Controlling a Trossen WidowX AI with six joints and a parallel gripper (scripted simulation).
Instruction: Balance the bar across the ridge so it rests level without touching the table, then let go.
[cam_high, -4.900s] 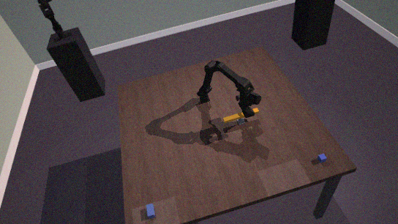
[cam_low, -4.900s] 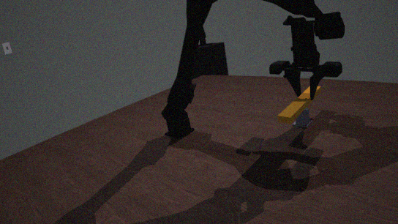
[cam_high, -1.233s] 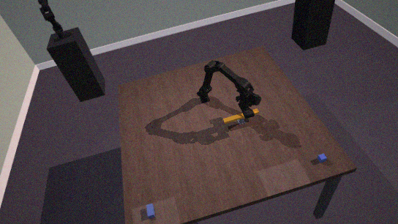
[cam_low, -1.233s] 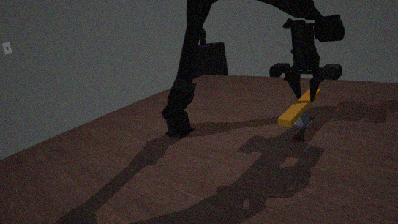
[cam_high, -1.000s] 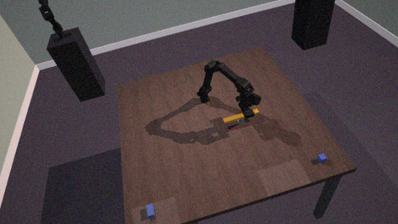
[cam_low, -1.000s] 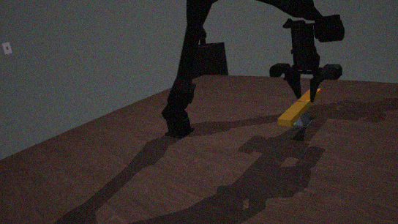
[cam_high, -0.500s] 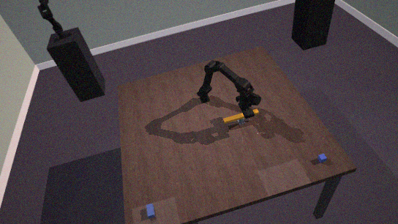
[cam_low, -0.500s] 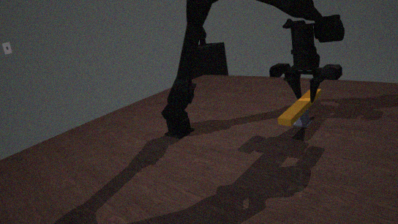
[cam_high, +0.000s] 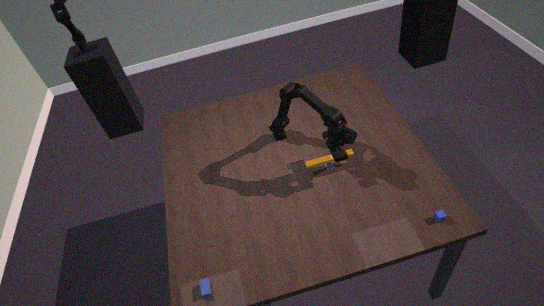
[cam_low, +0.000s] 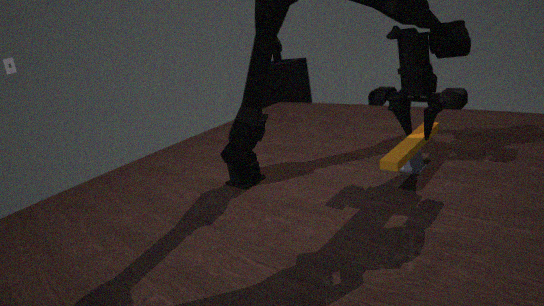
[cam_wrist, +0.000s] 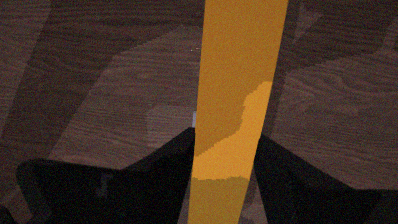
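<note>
The orange bar is 30 mm to the right of my gripper tip. From my gripper tip the other things lie so: blue cube 440 mm ahead, 300 mm to the left, 40 mm below.
</note>
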